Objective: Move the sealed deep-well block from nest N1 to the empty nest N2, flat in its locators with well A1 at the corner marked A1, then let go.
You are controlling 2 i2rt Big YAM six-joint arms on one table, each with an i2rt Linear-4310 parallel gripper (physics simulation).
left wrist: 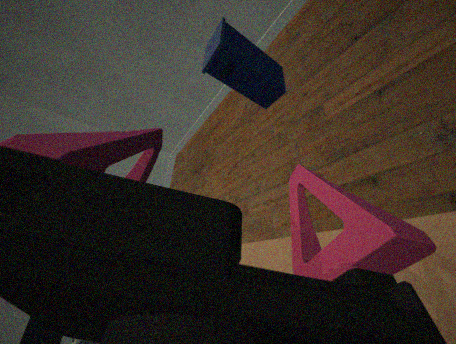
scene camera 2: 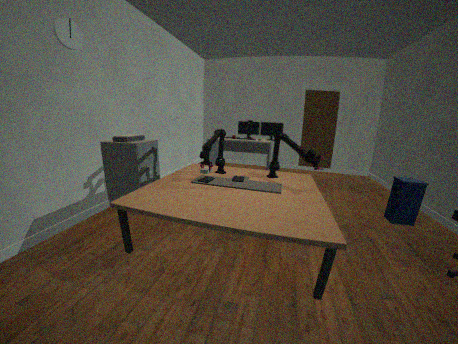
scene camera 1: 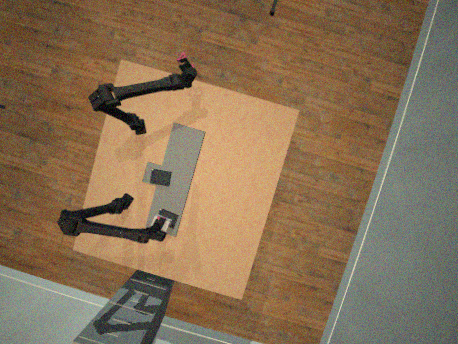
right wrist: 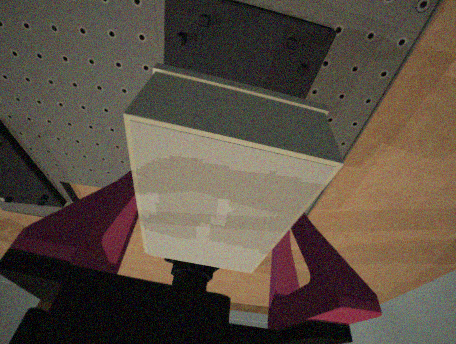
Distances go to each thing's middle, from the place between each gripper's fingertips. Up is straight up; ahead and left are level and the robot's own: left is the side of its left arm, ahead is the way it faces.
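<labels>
With the pale block (right wrist: 222,170) as my reference, I find my left gripper 118 cm to the left of it, 1 cm past it and 16 cm above it. My right hand is 10 mm below the block. Going by its middle, the pale block is nearer to my right hand than to my left gripper.
</labels>
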